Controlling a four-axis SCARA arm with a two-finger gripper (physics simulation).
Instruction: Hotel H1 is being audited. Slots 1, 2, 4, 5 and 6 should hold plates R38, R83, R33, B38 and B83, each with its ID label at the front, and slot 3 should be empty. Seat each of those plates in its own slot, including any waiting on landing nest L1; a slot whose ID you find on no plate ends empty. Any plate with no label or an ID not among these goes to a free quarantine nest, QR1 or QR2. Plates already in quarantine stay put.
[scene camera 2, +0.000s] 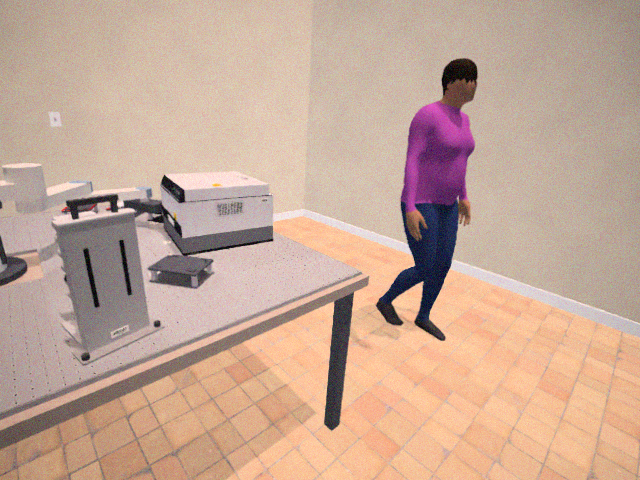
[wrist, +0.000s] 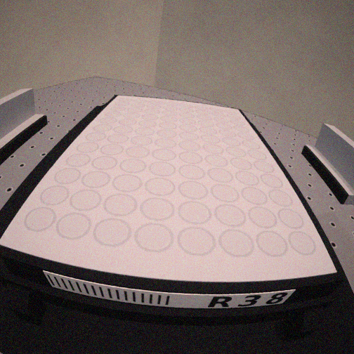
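A white-topped plate (wrist: 170, 200) lies flat in the wrist view, with a barcode label reading R38 (wrist: 250, 300) on its front edge. A black nest shows under and beside it. My gripper (wrist: 178, 113) is open, with one finger left and one right of the plate and a gap on each side. The fingers are not clearly visible in the scene view. There, a grey plate hotel (scene camera 2: 107, 289) with a black handle stands at the left, its side towards the camera. The small label on it is unreadable, and its slots and plates are not visible.
A low dark nest-like stand (scene camera 2: 180, 266) on light feet is right of the hotel. A white and grey instrument (scene camera 2: 222, 217) stands behind it. White arm links (scene camera 2: 69, 192) show at the left. A person in a purple top (scene camera 2: 439, 155) walks beyond the table (scene camera 2: 289, 273).
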